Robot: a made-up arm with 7 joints. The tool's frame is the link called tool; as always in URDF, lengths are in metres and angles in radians. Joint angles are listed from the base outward.
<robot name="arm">
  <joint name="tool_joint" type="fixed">
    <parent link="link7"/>
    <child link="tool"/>
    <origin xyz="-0.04 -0.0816 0.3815" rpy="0 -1.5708 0"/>
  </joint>
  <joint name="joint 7" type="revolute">
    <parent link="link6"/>
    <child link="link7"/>
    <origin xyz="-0.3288 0.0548 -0.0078" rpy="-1.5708 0 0"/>
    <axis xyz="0 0 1"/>
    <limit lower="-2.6" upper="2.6"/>
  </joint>
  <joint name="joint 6" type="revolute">
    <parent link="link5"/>
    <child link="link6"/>
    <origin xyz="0.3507 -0.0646 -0.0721" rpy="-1.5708 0 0"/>
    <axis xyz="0 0 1"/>
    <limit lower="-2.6" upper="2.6"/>
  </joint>
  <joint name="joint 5" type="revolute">
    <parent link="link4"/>
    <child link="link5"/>
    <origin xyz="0.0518 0.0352 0.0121" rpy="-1.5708 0 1.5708"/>
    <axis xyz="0 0 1"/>
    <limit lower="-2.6" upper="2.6"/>
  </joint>
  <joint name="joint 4" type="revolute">
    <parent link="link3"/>
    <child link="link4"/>
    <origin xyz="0.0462 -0.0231 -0.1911" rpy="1.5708 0 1.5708"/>
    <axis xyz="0 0 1"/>
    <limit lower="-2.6" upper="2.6"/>
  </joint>
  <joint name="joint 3" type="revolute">
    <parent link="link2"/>
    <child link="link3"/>
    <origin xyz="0.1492 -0.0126 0.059" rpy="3.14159 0 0"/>
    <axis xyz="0 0 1"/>
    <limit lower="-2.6" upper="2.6"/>
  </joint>
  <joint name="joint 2" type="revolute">
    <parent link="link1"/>
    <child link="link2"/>
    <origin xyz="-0.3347 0.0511 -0.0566" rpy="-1.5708 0 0"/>
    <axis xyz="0 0 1"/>
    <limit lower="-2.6" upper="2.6"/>
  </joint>
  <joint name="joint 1" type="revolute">
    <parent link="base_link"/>
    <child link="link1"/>
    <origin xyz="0 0 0.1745" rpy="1.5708 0 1.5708"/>
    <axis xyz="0 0 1"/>
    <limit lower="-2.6" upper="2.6"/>
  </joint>
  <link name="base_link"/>
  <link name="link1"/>
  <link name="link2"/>
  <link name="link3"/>
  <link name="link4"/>
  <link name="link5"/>
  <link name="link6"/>
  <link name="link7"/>
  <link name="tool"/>
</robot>
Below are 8 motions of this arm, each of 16 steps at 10 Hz.
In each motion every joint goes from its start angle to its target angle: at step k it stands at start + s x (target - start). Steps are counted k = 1, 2, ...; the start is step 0. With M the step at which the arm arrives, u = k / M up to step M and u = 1 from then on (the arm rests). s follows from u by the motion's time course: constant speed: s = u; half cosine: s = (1 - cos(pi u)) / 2; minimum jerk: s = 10 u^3 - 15 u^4 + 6 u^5.
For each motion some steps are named. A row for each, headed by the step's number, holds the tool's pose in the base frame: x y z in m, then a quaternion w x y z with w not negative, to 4 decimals.
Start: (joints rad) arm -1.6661 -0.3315 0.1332 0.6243 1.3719 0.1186 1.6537
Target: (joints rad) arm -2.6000 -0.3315 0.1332 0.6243 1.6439 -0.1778 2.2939
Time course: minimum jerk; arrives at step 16
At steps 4, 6, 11, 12, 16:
4: 0.3232 -0.0164 0.5469 0.7576 -0.5573 -0.0090 -0.3397
6: 0.3169 0.0370 0.5736 0.7208 -0.5935 -0.0650 -0.3520
11: 0.2974 0.2670 0.5842 0.5903 -0.6960 -0.2569 -0.3181
12: 0.2950 0.3034 0.5733 0.5704 -0.7087 -0.2828 -0.3039
16: 0.2920 0.3527 0.5529 0.5431 -0.7252 -0.3164 -0.2812

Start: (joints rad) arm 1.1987 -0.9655 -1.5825 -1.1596 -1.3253 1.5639 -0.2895
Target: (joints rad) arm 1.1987 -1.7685 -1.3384 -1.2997 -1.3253 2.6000 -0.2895
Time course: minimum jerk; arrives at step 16
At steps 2, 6, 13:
2: -0.0151 -0.1716 -0.1308 0.1846 -0.8039 0.3608 0.4353
6: -0.0602 -0.0317 -0.0687 0.2472 -0.6627 0.3740 0.5998
13: 0.2481 0.1915 0.1859 0.4534 -0.1672 0.3980 0.7798

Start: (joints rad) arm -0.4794 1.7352 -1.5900 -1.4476 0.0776 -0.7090 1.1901
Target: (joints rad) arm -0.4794 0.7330 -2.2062 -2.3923 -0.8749 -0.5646 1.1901
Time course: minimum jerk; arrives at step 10
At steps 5, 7, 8, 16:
5: -0.3284 0.0431 1.3161 0.3785 -0.4855 -0.6191 -0.4875
7: -0.0366 -0.0379 1.3126 0.5237 -0.5413 -0.4923 -0.4362
8: 0.0470 -0.0834 1.2913 0.5673 -0.5463 -0.4445 -0.4268
16: 0.0900 -0.1119 1.2755 0.5907 -0.5462 -0.4169 -0.4230

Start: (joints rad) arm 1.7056 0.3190 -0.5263 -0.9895 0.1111 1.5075 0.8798
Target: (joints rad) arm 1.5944 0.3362 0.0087 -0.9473 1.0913 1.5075 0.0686
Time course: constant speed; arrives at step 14
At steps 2, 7, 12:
2: -0.2577 -0.1837 -0.1016 0.1324 -0.3466 0.8868 0.2757
7: -0.2940 -0.1758 -0.0399 0.1452 0.2350 -0.8796 -0.3872
12: -0.3048 -0.1548 0.0375 0.3726 0.0429 -0.8066 -0.4569

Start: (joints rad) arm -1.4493 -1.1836 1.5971 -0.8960 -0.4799 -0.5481 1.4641
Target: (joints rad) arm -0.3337 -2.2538 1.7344 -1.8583 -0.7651 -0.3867 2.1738
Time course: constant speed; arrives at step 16
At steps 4, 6, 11, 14, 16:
4: -0.4129 0.4307 1.0447 0.2882 -0.2311 -0.9283 0.0422
6: -0.3808 0.3839 1.0953 0.2954 -0.2833 -0.9124 -0.0032
11: -0.2645 0.1363 1.2465 0.3825 -0.3758 -0.8298 -0.1547
14: -0.2032 -0.1172 1.2977 0.4637 -0.3840 -0.7535 -0.2642
16: -0.1793 -0.3197 1.2878 0.5192 -0.3649 -0.6933 -0.3414

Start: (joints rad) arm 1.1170 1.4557 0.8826 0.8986 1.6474 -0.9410 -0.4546
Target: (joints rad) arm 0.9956 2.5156 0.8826 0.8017 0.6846 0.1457 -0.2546
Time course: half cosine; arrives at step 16
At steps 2, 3, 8, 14, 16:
2: 0.3396 0.0677 -0.3043 0.6678 -0.6696 0.1217 0.3015
3: 0.3164 0.0929 -0.2777 0.6806 -0.6561 0.0894 0.3136
8: 0.0300 0.1878 -0.0595 0.7260 -0.4930 -0.1962 0.4374
14: -0.2813 -0.0042 0.0646 0.6326 -0.2393 -0.4362 0.5935
16: -0.2979 -0.0310 0.0688 0.6193 -0.2161 -0.4497 0.6062

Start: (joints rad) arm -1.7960 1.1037 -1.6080 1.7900 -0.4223 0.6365 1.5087
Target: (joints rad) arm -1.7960 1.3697 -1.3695 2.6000 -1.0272 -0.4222 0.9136
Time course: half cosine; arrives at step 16
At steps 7, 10, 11, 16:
7: 0.0609 -0.0018 0.6437 0.2041 -0.8075 0.4839 -0.2685
10: 0.2177 0.1058 0.7877 0.1233 -0.9011 0.2708 -0.3154
11: 0.2517 0.1553 0.8308 0.1004 -0.9138 0.2069 -0.3348
16: 0.3012 0.3041 0.9377 0.0508 -0.9158 0.0498 -0.3954

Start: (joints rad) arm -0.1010 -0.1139 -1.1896 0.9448 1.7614 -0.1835 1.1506
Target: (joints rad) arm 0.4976 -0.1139 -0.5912 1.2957 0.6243 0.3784 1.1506
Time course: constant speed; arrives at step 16
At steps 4, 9, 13, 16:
4: 0.1428 -0.0182 -0.0402 0.7458 -0.3372 0.3615 0.4465
9: 0.0583 -0.0133 -0.0265 0.7929 -0.0519 0.4527 0.4045
13: 0.0252 0.0041 0.0153 0.7826 0.1907 0.4804 0.3470
16: 0.0232 0.0050 0.0539 0.7463 0.3656 0.4775 0.2853

